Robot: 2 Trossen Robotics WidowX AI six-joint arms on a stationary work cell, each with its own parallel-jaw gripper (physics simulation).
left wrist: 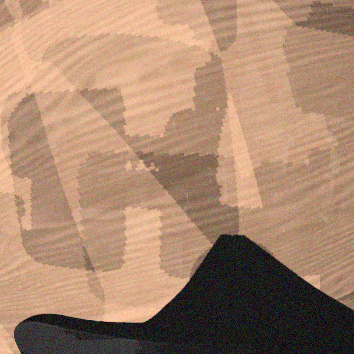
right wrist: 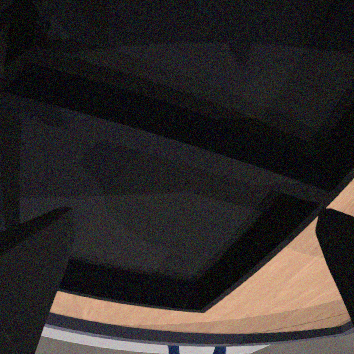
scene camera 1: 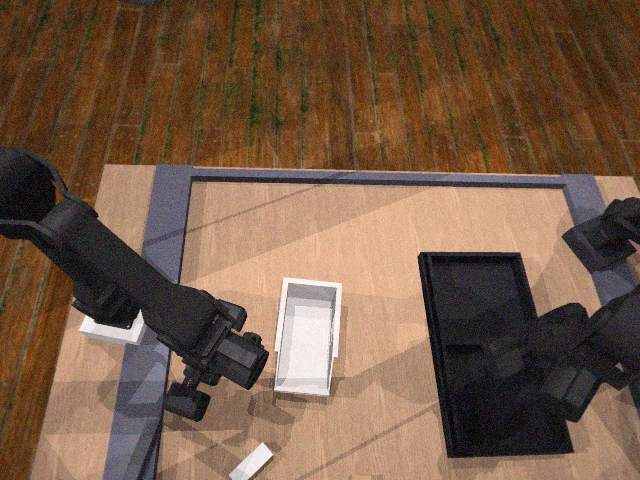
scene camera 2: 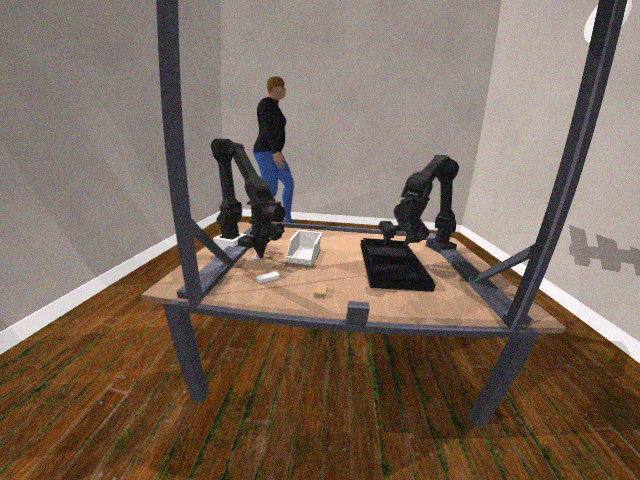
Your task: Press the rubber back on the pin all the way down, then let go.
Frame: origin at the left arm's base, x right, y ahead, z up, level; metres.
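Where they show: left gripper, between the fingertips: (left wrist: 229,245) (scene camera 2: 261,257); right gripper, between the fingertips: (right wrist: 200,222) (scene camera 1: 504,336) (scene camera 2: 394,245); left arm's base, origin of its link: (scene camera 1: 119,308) (scene camera 2: 230,236); right arm's base, origin of its link: (scene camera 1: 603,239) (scene camera 2: 442,241).
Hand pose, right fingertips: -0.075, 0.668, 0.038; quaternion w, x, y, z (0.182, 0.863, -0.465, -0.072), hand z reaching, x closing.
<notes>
Things, the pixels of their top centre, and the offset from my right fingertips, as dx, dy, dz. "pt": a spot on its surface instead.
- small pale white-purple bit, a spot on its surface: (scene camera 2: 255,256) pt +0.144, -0.504, -0.073
- black tray, centre of its top: (right wrist: 190,155) (scene camera 1: 493,341) (scene camera 2: 392,255) -0.004, -0.003, -0.042
- white open bin, a spot on its surface: (scene camera 1: 279,330) pt +0.067, -0.384, -0.003
- white block, centre of its top: (scene camera 1: 251,464) (scene camera 2: 268,275) +0.271, -0.384, -0.065
- small tan block, centre of its top: (scene camera 2: 321,288) +0.281, -0.204, -0.066
My left gripper (scene camera 2: 261,256) (left wrist: 229,245) is shut, its dark fingers pressed together, tips pointing down low near the table at the left. In the left wrist view the fingers cover the spot below them; the pin does not show there. A small pale white-purple bit (scene camera 2: 255,256), likely part of the pin and its rubber back, shows beside the fingertips in scene camera 2. Whether the fingertips touch it, and how far down the back sits, I cannot tell. My right gripper (scene camera 2: 401,239) (right wrist: 200,222) is open and empty above the black tray (scene camera 1: 437,361) (scene camera 2: 368,266).
A white open bin (scene camera 1: 279,330) (scene camera 2: 301,262) stands right of the left gripper. A white block (scene camera 1: 251,461) (scene camera 2: 267,277) lies nearer the front, and a small tan block (scene camera 2: 320,291) lies near the front edge. Dark rails frame the table, and a person (scene camera 2: 270,126) stands behind it.
</notes>
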